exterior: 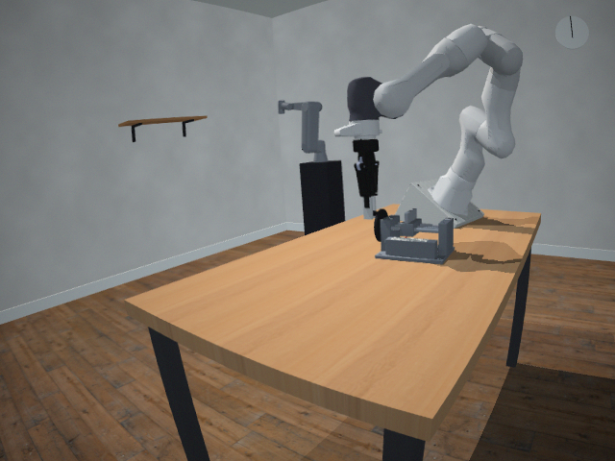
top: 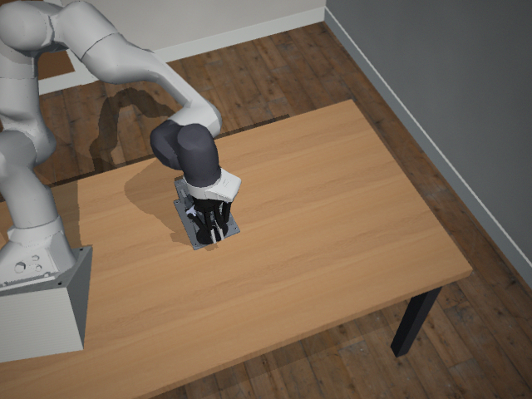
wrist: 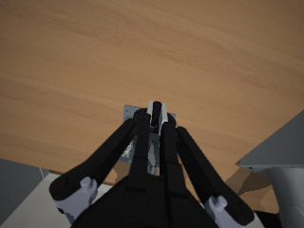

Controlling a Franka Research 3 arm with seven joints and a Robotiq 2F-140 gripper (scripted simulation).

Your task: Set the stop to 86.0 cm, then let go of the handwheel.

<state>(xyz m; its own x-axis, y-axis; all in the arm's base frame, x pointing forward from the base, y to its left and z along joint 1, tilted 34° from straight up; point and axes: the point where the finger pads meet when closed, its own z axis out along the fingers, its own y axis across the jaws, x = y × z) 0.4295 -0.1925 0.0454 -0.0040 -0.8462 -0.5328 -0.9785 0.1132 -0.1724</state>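
Right now my hand is 20 mm to the right of the black handwheel and 30 mm above it. The rest, counted from my hand: sliding stop block (10 mm ahead, 130 mm to the left, 40 mm below).
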